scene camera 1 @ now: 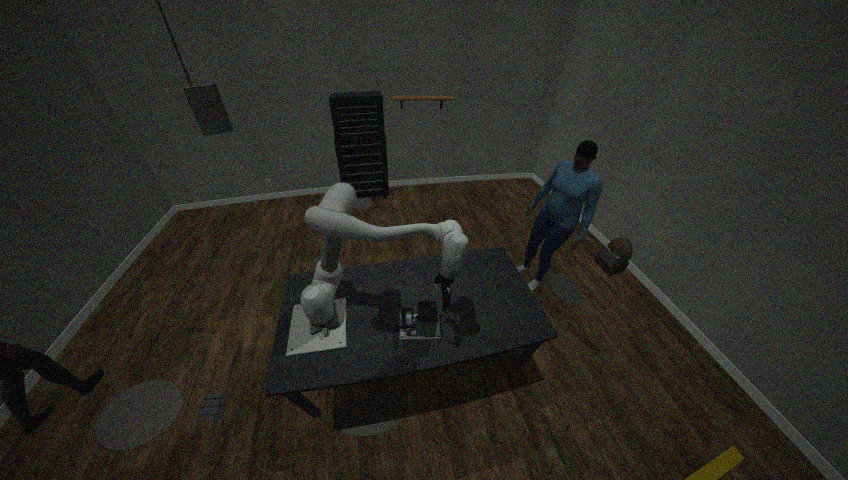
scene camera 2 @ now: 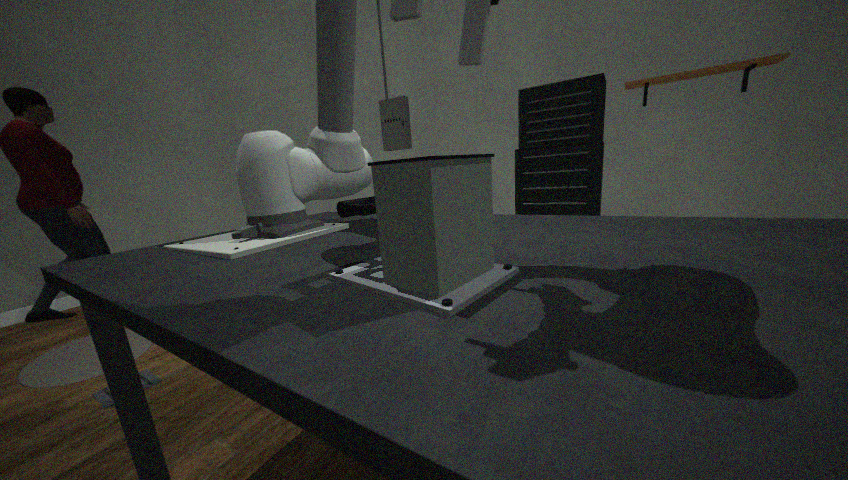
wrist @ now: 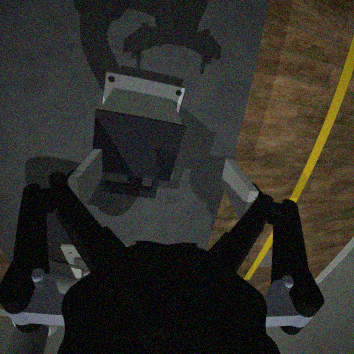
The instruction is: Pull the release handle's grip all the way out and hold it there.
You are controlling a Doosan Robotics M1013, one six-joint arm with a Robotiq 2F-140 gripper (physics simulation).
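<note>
The release handle's unit is a grey-green box with a dark top (scene camera 1: 427, 310) (scene camera 2: 461, 220) (wrist: 142, 142), standing on a light base plate (scene camera 2: 484, 289) (wrist: 145, 85) on the table. In the scene camera 2 view, a black cylindrical grip (scene camera 2: 354, 207) sticks out behind the box, on the side toward the arm's base; the box hides its inner end. In the wrist view the grip cannot be clearly told from the dark parts below the box top. My gripper (scene camera 1: 446, 304) (wrist: 163, 166) is open and empty, above the unit and apart from it. The gripper does not show in the scene camera 2 view.
The arm's base stands on a white plate (scene camera 1: 297, 342) (scene camera 2: 208, 247) on the same dark table (scene camera 1: 493, 267) (scene camera 2: 654, 249). A person in blue (scene camera 1: 571, 193) stands by the table's far right corner. A person in red (scene camera 2: 44, 160) stands beyond the base.
</note>
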